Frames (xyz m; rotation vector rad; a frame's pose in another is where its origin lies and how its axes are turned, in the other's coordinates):
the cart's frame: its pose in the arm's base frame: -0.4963 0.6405 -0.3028 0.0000 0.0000 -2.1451
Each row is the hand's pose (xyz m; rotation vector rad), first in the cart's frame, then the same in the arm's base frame.
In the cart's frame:
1: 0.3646 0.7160 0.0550 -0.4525 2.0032 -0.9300
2: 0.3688 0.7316 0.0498 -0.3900 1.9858 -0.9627
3: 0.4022 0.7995 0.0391 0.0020 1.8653 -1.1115
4: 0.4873 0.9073 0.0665 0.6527 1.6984 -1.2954
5: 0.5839 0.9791 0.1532 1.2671 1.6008 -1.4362
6: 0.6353 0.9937 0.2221 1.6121 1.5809 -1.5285
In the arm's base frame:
1: -0.0932 -0.0546 -0.2478 -1.8046 -1.5841 1.6199
2: -0.0824 -0.0666 -0.2530 -1.8168 -1.5061 1.6461
3: -0.0436 -0.1315 -0.2637 -1.8927 -1.0270 1.7739
4: 0.0007 -0.2615 -0.2363 -1.9779 -0.2613 1.7287
5: 0.0085 -0.3816 -0.1496 -2.0013 0.3462 1.4122
6: -0.0071 -0.4327 -0.0807 -1.9755 0.6044 1.1297

